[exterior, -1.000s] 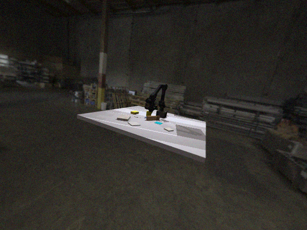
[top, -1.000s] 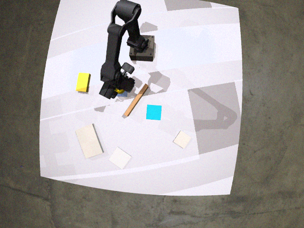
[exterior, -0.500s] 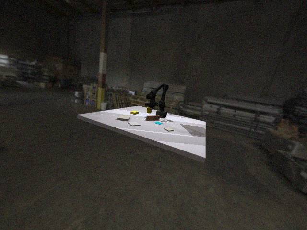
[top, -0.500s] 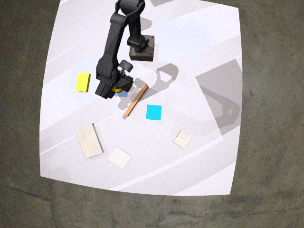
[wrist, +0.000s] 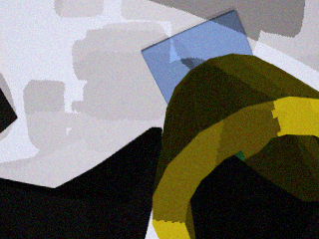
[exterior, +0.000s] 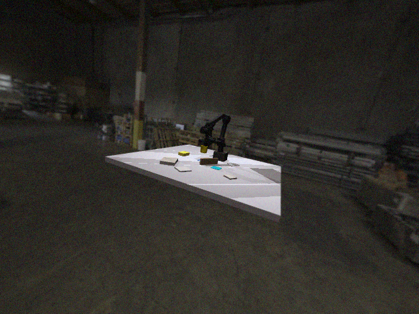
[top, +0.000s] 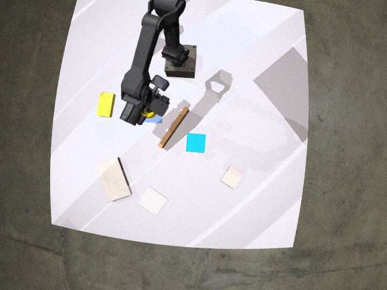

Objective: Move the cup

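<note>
The cyan pad lies 14 cm ahead of my gripper tip, 18 cm to the left of it and 12 cm below it. The rest, counted from my gripper tip: wooden bar: 8 cm ahead, 8 cm to the left, 10 cm below; then yellow cup: 2 cm ahead, 2 cm to the right; then blue pad: 2 cm ahead, 2 cm to the right, 12 cm below.
</note>
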